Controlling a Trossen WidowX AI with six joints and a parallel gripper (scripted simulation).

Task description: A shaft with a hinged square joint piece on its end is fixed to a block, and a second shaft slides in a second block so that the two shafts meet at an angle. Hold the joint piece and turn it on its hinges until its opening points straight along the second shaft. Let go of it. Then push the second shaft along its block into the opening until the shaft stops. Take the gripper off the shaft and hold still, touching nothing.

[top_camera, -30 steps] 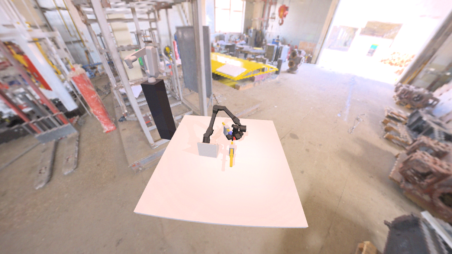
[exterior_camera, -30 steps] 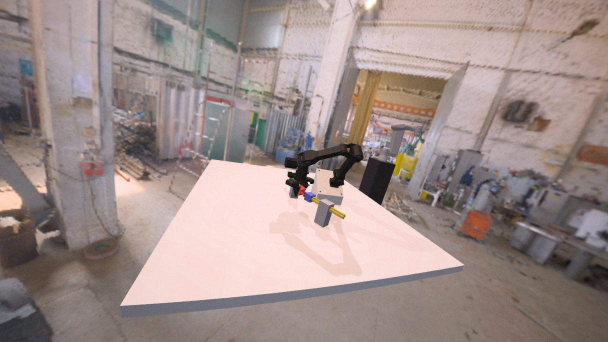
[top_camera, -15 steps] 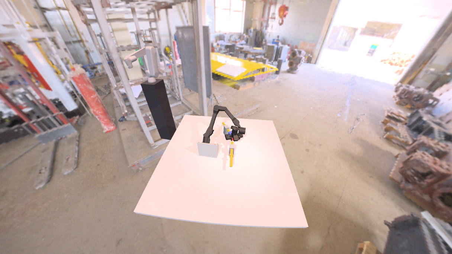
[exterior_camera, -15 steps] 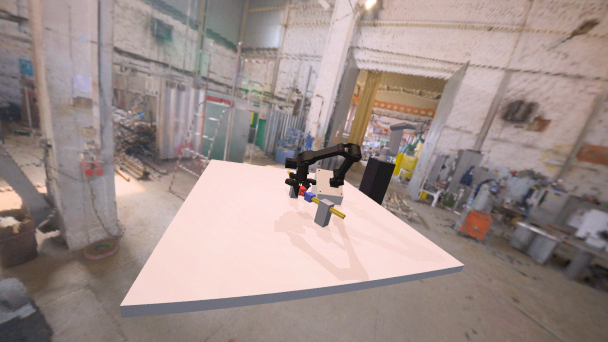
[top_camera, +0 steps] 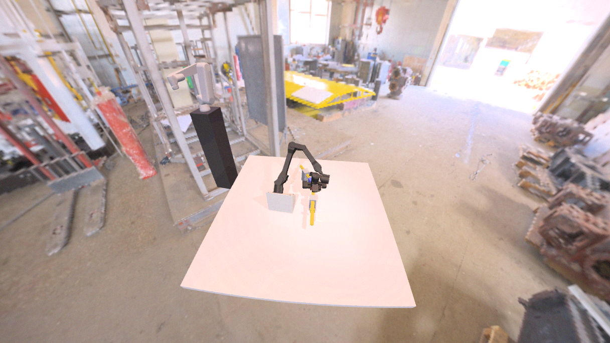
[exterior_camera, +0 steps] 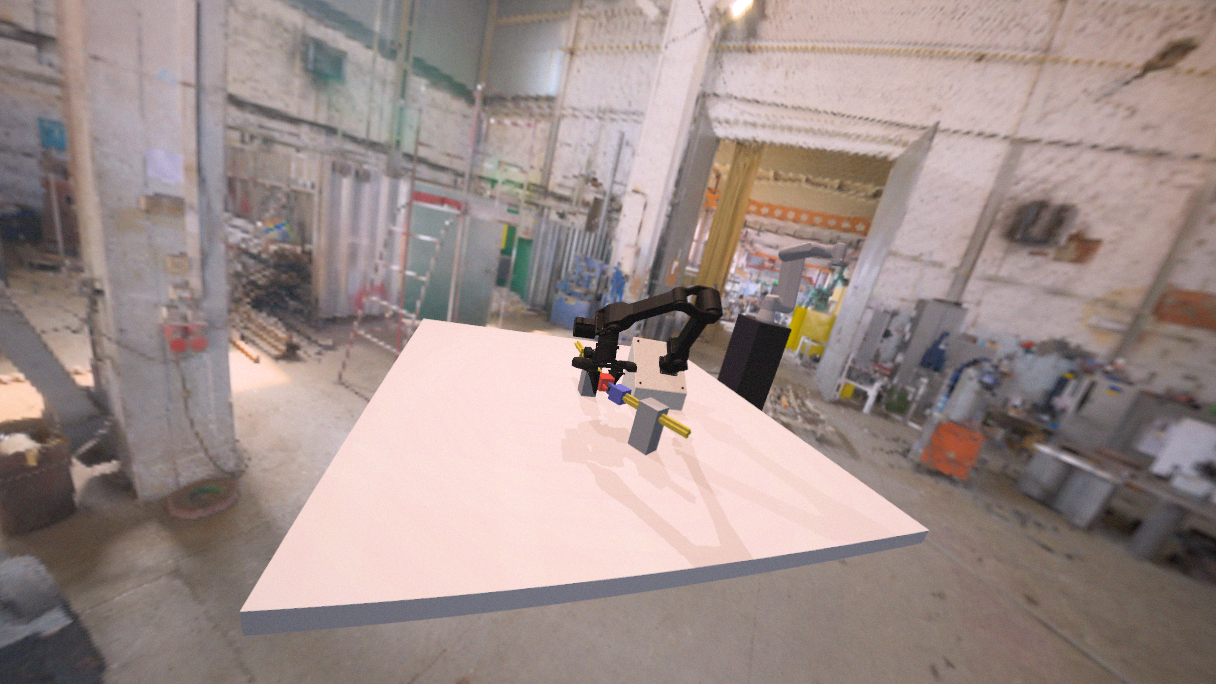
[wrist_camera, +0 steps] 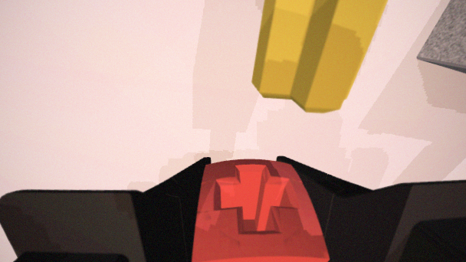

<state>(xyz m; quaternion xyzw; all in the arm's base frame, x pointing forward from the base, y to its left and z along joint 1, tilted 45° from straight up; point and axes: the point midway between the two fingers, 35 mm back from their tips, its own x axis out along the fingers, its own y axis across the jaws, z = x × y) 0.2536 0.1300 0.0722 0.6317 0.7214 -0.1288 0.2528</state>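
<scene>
Now: gripper tip 10 mm to the right of the red square joint piece and 40 mm below it.
</scene>
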